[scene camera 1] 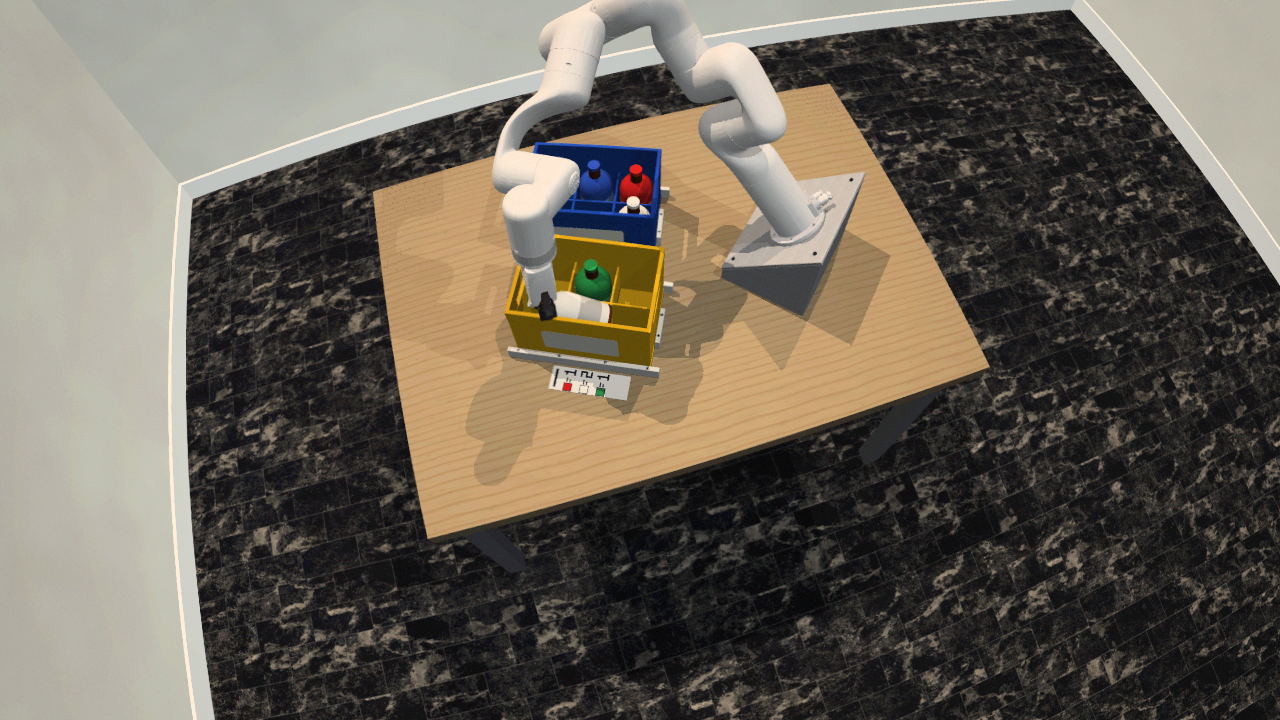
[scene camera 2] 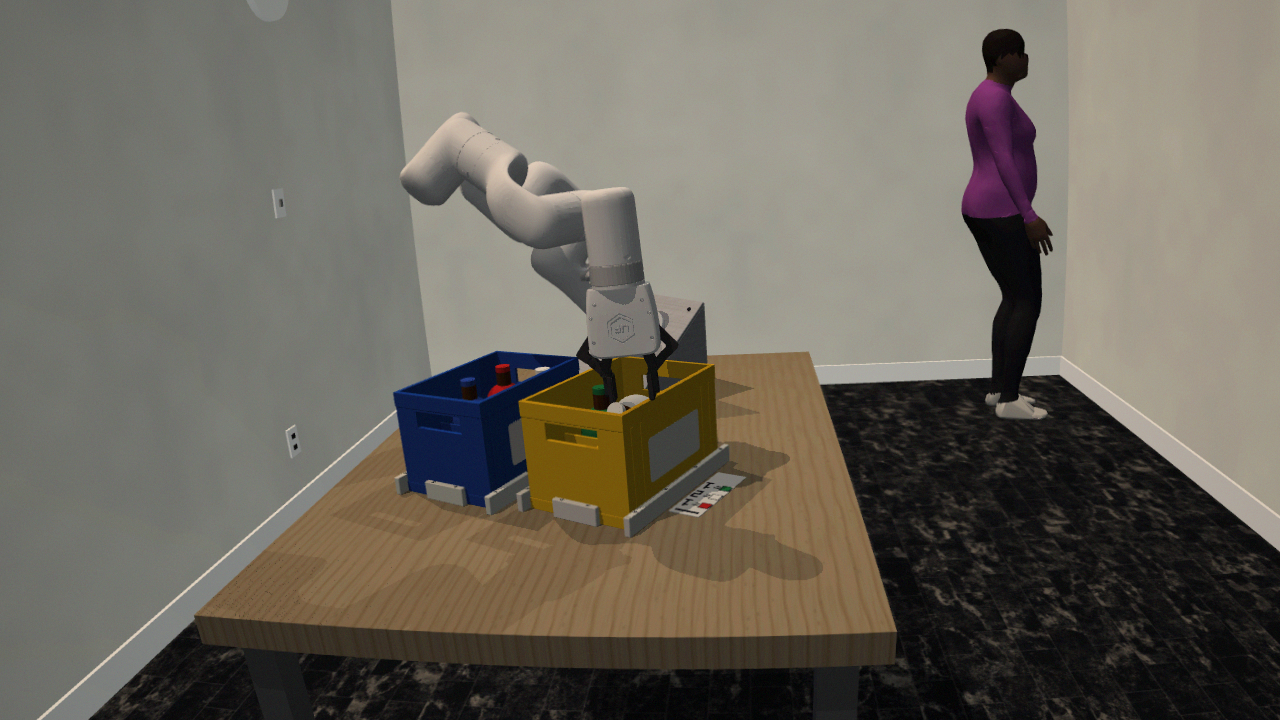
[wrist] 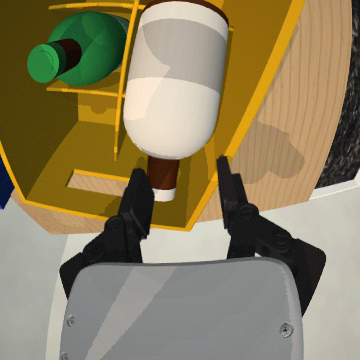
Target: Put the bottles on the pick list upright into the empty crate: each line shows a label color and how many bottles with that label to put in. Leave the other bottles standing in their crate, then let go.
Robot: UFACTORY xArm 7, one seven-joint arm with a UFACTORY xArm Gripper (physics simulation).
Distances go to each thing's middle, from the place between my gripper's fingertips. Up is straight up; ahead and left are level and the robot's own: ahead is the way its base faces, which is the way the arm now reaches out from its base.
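There's a blue bottle [scene camera 1: 595, 184] that's 20 cm behind my hand, 30 cm to the right of it and 9 cm below it. The pick list [scene camera 1: 567, 379] is 10 cm to the left of my hand, 4 cm behind it and 17 cm below it, and the red bottle [scene camera 1: 636, 184] is 25 cm to the right of my hand, 28 cm behind it and 9 cm below it. As for the green bottle [scene camera 1: 593, 281], my gripper is 6 cm to the left of it, 11 cm past it and 9 cm above it. Going by their middles, that green bottle is the nearest to my gripper of the things named here.
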